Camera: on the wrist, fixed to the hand. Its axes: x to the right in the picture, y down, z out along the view.
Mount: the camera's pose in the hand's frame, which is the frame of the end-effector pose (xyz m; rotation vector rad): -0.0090 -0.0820 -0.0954 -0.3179 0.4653 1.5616
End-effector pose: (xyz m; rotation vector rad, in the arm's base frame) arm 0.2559 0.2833 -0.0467 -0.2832 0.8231 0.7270
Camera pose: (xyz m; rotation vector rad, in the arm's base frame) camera 0.2540 0.1722 -0.1064 -0.0284 1.3256 2.3247
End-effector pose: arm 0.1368 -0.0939 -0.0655 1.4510 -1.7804 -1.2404
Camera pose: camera 0.2574 -0.1164 -0.0946 -0.0826 -1.5490 -0.2427
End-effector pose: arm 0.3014 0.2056 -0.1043 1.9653 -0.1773 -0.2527
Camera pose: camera 0.3179 0.3248 -0.1421 1.0596 -1.1664 1.0944
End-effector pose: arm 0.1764 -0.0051 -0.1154 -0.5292 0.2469 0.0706
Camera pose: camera 0.1579 -0.1242 -0.1525 -0.5516 1.0754 1.5349
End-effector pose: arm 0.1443 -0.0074 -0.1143 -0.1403 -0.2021 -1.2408
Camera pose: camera 0.0711 -0.0458 -0.2095 -0.2107 0.4678 0.2875
